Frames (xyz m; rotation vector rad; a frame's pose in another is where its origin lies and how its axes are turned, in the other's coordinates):
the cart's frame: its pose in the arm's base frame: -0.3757 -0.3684 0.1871 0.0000 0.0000 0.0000
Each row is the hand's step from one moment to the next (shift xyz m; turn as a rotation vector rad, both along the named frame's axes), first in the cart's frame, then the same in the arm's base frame.
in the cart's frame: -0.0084 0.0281 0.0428 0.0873 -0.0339 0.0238
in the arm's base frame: -0.0084 0.0281 0.0428 0.0873 -0.0339 0.0238
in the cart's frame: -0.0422 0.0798 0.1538 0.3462 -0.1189 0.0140
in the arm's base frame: -0.0422 0.0798 0.1538 0.3462 -0.1189 0.0140
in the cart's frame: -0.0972 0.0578 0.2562 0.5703 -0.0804 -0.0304
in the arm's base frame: -0.0972 0.0578 0.2562 0.5703 -0.0804 -0.0304
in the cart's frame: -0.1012 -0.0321 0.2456 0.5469 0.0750 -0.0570
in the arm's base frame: -0.1012 -0.0321 0.2456 0.5469 0.0750 -0.0570
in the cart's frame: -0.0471 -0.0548 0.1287 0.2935 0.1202 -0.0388
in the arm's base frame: -0.0471 -0.0548 0.1287 0.2935 0.1202 -0.0388
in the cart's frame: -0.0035 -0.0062 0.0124 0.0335 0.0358 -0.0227
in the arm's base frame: -0.0035 -0.0062 0.0124 0.0335 0.0358 -0.0227
